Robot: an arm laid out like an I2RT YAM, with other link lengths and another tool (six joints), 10 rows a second.
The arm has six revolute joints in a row. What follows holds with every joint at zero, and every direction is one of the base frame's. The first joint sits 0.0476 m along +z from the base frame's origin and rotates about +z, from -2.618 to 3.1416 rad. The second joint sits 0.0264 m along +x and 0.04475 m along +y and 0.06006 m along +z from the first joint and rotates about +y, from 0 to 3.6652 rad. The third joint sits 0.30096 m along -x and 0.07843 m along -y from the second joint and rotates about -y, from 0 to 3.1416 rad. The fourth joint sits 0.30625 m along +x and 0.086 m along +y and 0.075 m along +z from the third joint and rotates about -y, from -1.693 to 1.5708 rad. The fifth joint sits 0.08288 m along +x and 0.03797 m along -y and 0.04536 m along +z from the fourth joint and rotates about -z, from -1.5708 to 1.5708 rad. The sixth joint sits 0.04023 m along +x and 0.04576 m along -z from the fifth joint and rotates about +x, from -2.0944 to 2.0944 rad. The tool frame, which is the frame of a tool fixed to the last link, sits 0.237 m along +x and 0.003 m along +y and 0.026 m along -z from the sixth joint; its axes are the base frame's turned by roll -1.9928, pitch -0.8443 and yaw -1.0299 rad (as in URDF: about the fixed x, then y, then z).
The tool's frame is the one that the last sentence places.
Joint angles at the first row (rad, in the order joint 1, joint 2, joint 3, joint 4, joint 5, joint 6):
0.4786 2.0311 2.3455 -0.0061 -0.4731 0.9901
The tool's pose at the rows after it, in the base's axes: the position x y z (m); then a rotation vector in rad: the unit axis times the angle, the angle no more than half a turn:
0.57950 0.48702 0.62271 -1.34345 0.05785 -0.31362
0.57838 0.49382 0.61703 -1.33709 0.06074 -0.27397
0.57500 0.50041 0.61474 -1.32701 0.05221 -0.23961
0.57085 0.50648 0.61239 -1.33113 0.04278 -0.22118
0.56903 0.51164 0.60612 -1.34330 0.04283 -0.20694
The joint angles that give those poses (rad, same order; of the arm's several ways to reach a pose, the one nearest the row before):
0.4801 2.0417 2.3460 -0.0014 -0.4841 1.0115
0.4831 2.0551 2.3485 0.0071 -0.5015 1.0412
0.4863 2.0674 2.3516 0.0243 -0.5225 1.0681
0.4922 2.0757 2.3619 0.0184 -0.5351 1.0711
0.4977 2.0799 2.3641 0.0046 -0.5410 1.0666

